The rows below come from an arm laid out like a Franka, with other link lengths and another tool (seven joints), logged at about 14 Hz.
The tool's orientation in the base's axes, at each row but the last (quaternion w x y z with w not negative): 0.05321 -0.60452 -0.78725 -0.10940; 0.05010 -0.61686 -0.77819 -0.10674; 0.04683 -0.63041 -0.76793 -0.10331; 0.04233 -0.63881 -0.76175 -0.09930; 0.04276 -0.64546 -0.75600 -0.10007; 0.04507 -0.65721 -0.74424 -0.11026; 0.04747 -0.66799 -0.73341 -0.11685; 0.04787 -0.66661 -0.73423 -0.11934; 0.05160 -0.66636 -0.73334 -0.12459; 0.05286 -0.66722 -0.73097 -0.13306
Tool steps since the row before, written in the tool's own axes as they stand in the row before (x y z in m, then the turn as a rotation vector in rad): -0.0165 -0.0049 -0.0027 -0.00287 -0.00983 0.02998; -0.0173 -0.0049 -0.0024 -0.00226 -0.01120 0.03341; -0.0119 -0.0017 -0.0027 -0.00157 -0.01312 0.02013; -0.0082 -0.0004 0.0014 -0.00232 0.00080 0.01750; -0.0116 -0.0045 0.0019 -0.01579 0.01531 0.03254; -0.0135 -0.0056 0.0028 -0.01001 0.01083 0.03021; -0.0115 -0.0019 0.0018 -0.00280 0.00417 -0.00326; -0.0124 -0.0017 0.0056 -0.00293 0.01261 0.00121; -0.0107 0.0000 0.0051 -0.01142 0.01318 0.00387; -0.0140 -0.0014 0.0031 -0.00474 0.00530 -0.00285
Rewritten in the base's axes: -0.0005 -0.0174 -0.0015 -0.00726 0.00198 -0.03077; -0.0008 -0.0180 -0.0018 -0.00855 0.00305 -0.03412; 0.0006 -0.0123 0.0001 -0.01134 0.00047 -0.02124; 0.0012 -0.0077 -0.0030 0.00230 0.00149 -0.01746; -0.0024 -0.0115 -0.0045 0.01975 -0.00631 -0.03336; -0.0035 -0.0131 -0.0062 0.01438 -0.00173 -0.03034; -0.0005 -0.0109 -0.0045 0.00414 -0.00314 0.00297; 0.0001 -0.0108 -0.0084 0.01291 -0.00150 -0.00044; 0.0016 -0.0090 -0.0075 0.01462 -0.00897 -0.00499; 0.0004 -0.0127 -0.0067 0.00545 -0.00492 0.00218
